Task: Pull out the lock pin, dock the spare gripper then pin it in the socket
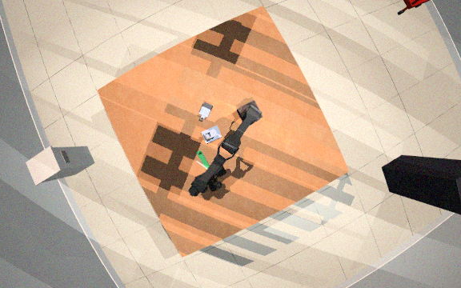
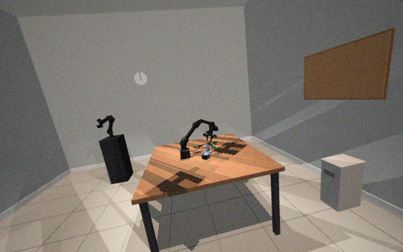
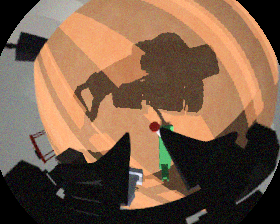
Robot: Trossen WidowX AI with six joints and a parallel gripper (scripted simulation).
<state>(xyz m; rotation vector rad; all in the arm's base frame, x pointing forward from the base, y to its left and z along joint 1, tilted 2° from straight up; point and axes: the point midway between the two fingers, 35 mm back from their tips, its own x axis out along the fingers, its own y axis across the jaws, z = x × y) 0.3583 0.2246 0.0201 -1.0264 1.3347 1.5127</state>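
My gripper tip is 90 mm to the left of the green part, 50 mm above it and 40 mm short of it. Round my gripper tip: grey mount: 220 mm to the right, 70 mm behind, 20 mm below; then spare gripper: 360 mm to the right, 100 mm behind, 50 mm below.
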